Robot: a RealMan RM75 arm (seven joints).
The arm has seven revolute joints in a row. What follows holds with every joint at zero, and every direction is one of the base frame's.
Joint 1 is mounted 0.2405 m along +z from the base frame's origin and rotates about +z.
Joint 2 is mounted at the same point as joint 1 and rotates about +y.
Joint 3 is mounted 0.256 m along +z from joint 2 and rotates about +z.
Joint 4 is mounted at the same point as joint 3 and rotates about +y.
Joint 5 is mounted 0.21 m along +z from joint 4 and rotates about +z.
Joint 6 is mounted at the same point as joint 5 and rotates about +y.
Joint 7 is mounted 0.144 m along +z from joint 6 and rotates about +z.
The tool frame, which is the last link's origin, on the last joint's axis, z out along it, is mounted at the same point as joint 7; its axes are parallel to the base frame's.
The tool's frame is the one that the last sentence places.
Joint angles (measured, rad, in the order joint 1, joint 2, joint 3, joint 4, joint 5, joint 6, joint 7), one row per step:
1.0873, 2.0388, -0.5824, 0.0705, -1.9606, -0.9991, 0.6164
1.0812, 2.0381, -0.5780, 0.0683, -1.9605, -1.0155, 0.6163
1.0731, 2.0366, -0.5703, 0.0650, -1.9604, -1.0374, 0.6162
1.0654, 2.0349, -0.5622, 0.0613, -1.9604, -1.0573, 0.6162
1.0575, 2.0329, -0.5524, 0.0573, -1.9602, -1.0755, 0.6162
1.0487, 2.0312, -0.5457, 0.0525, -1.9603, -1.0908, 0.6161
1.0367, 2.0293, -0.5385, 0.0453, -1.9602, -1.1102, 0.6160
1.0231, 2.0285, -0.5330, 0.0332, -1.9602, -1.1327, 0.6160
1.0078, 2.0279, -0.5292, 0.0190, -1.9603, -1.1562, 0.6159
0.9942, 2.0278, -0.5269, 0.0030, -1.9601, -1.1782, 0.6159
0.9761, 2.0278, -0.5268, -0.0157, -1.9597, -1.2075, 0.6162
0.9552, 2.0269, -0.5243, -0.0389, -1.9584, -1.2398, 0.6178
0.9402, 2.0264, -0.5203, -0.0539, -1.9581, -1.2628, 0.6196
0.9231, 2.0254, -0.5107, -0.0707, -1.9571, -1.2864, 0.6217
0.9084, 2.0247, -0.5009, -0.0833, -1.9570, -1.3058, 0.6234
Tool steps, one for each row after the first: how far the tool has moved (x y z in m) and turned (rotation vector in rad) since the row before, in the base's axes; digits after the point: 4 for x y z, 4 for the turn. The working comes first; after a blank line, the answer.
Tool pose at each row, in the base's axes (x y z in m, rotation vector in rad; the steps are taken from these numbers as rounded here):
0.1489, 0.4065, -0.1074, -2.7358, -0.1623, 0.4646
0.1492, 0.4051, -0.1064, -2.7371, -0.1590, 0.4845
0.1495, 0.4035, -0.1046, -2.7365, -0.1539, 0.5120
0.1499, 0.4024, -0.1025, -2.7341, -0.1489, 0.5372
0.1504, 0.4017, -0.1001, -2.7289, -0.1422, 0.5615
0.1519, 0.4010, -0.0979, -2.7243, -0.1366, 0.5792
0.1540, 0.3999, -0.0951, -2.7182, -0.1303, 0.6000
0.1563, 0.3988, -0.0918, -2.7114, -0.1284, 0.6214
0.1593, 0.3975, -0.0883, -2.7046, -0.1283, 0.6408
0.1617, 0.3965, -0.0847, -2.6975, -0.1322, 0.6574
0.1653, 0.3944, -0.0806, -2.6922, -0.1369, 0.6780
0.1694, 0.3926, -0.0750, -2.6817, -0.1404, 0.7006
0.1724, 0.3911, -0.0712, -2.6742, -0.1397, 0.7182
0.1759, 0.3899, -0.0663, -2.6599, -0.1347, 0.7383
0.1791, 0.3886, -0.0623, -2.6477, -0.1282, 0.7555

0.0003, -0.0014, 0.0010, -0.0052, 0.0137, 0.0009
0.0003, -0.0016, 0.0018, -0.0051, 0.0193, 0.0006
0.0004, -0.0011, 0.0021, -0.0031, 0.0180, 0.0001
0.0005, -0.0007, 0.0024, -0.0006, 0.0181, -0.0015
0.0015, -0.0007, 0.0022, 0.0001, 0.0134, -0.0017
0.0021, -0.0011, 0.0028, 0.0007, 0.0159, -0.0018
0.0023, -0.0011, 0.0033, 0.0016, 0.0159, 0.0012
0.0030, -0.0013, 0.0035, 0.0021, 0.0143, 0.0022
0.0024, -0.0010, 0.0036, 0.0034, 0.0120, 0.0044
0.0036, -0.0021, 0.0041, 0.0007, 0.0142, 0.0060
0.0041, -0.0018, 0.0056, 0.0049, 0.0168, 0.0047
0.0030, -0.0015, 0.0038, 0.0026, 0.0134, 0.0015
0.0035, -0.0012, 0.0049, 0.0076, 0.0172, -0.0022
0.0032, -0.0013, 0.0040, 0.0060, 0.0150, -0.0034

